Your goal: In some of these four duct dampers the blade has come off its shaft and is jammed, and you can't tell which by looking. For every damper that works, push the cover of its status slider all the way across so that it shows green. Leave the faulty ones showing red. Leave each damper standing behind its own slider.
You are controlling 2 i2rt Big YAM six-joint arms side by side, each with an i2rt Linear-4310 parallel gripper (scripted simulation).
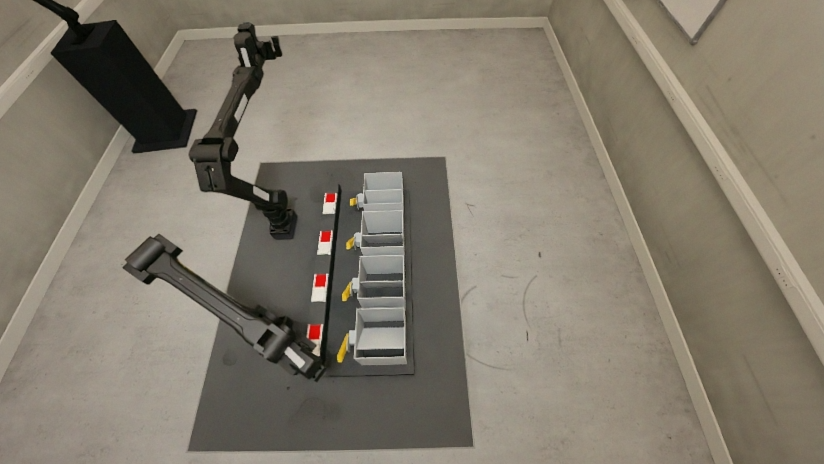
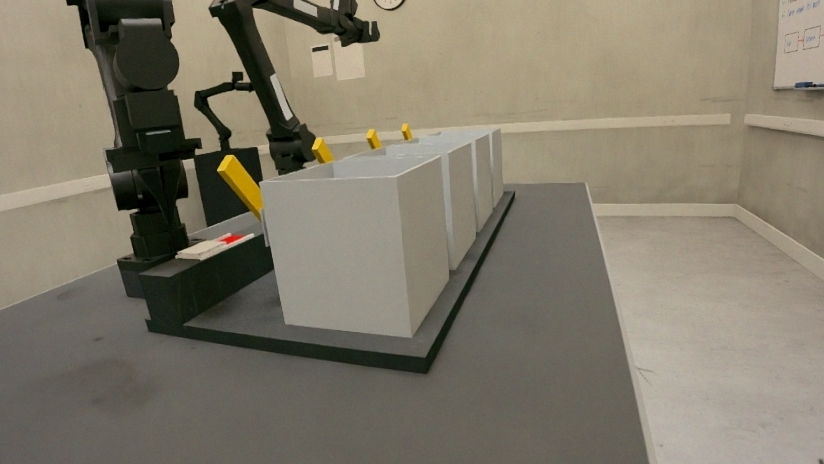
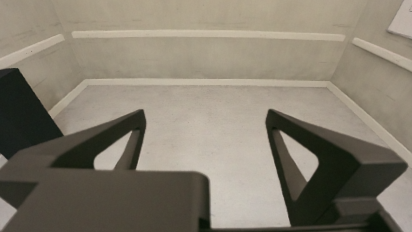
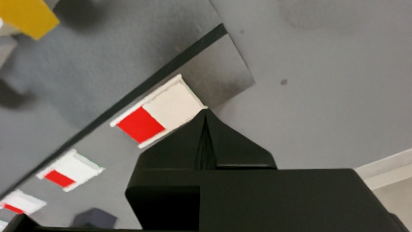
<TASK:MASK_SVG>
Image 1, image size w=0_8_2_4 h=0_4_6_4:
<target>damper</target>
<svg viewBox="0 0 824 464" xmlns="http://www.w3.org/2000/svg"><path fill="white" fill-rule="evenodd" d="M404 307L357 309L356 332L349 331L349 334L346 335L338 354L338 362L342 362L346 350L350 352L350 345L354 346L355 344L354 359L362 366L407 364ZM404 348L404 357L363 358L363 349ZM365 322L404 321L404 327L364 328Z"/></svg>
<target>damper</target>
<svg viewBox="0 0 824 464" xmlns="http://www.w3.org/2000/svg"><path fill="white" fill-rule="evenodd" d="M364 173L363 194L357 194L357 198L350 199L350 205L357 204L358 210L359 207L364 207L364 211L403 210L404 220L402 172Z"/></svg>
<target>damper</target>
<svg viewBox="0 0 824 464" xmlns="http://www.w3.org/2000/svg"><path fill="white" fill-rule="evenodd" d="M403 210L363 211L361 233L354 234L354 237L347 242L347 249L350 249L353 245L355 250L356 246L360 247L363 256L404 255L405 265ZM403 242L403 246L368 247L368 243Z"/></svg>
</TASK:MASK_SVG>
